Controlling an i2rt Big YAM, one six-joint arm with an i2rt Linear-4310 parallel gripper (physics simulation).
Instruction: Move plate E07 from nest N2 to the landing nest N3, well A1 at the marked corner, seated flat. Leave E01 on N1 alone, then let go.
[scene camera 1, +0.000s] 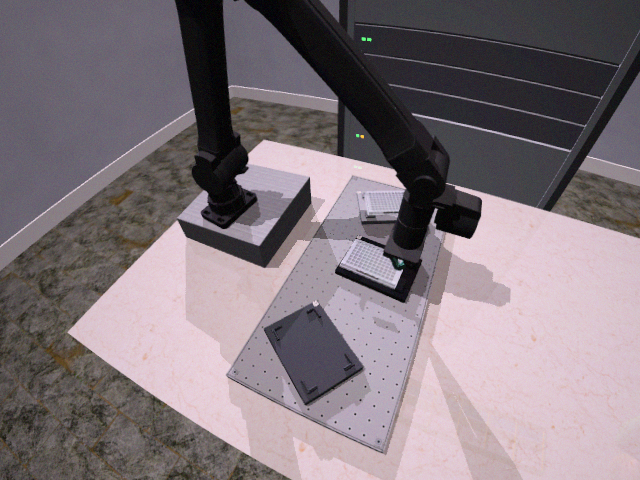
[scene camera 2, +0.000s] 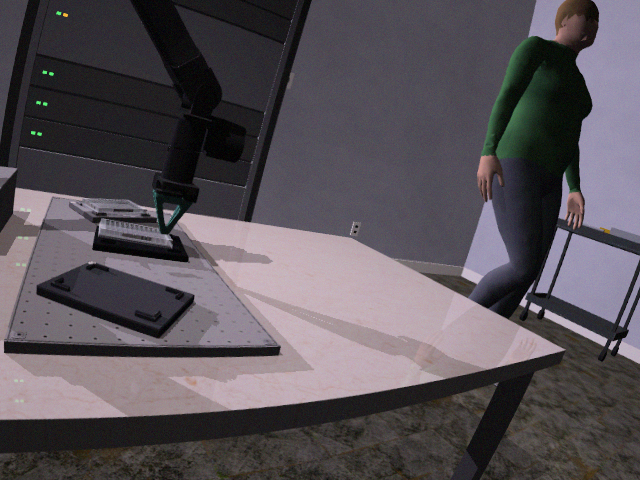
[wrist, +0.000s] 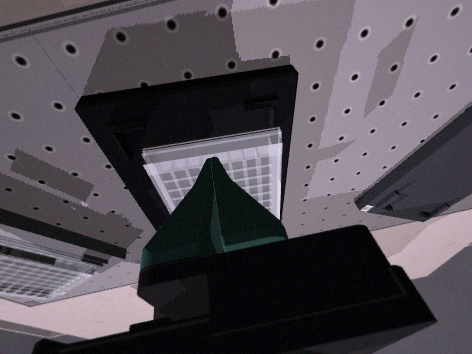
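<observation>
Plate E07 (scene camera 1: 369, 260) (scene camera 2: 126, 232) (wrist: 250, 170), white and clear with a well grid, lies on black nest N2 (scene camera 1: 409, 285) (scene camera 2: 178, 251) (wrist: 185, 107). It sits off-centre, toward the arm-base side, with a strip of nest and two corner brackets bare at the other end. My gripper (scene camera 1: 398, 264) (scene camera 2: 165, 231) (wrist: 213, 164) is shut and empty, its green fingertips together at the plate's outer end. Whether they touch it is unclear. Landing nest N3 (scene camera 1: 312, 351) (scene camera 2: 116, 294) (wrist: 430, 165), dark grey, is empty and angled, with a white corner mark (scene camera 1: 315, 303) (scene camera 2: 92, 263) (wrist: 366, 208).
Plate E01 (scene camera 1: 382, 201) (scene camera 2: 116, 206) (wrist: 35, 277) rests on grey nest N1 behind N2. The nests stand on a perforated board (scene camera 1: 382, 423) (scene camera 2: 232, 338). The arm's base block (scene camera 1: 276, 206) stands left of it. A person (scene camera 2: 542, 113) stands beyond the table.
</observation>
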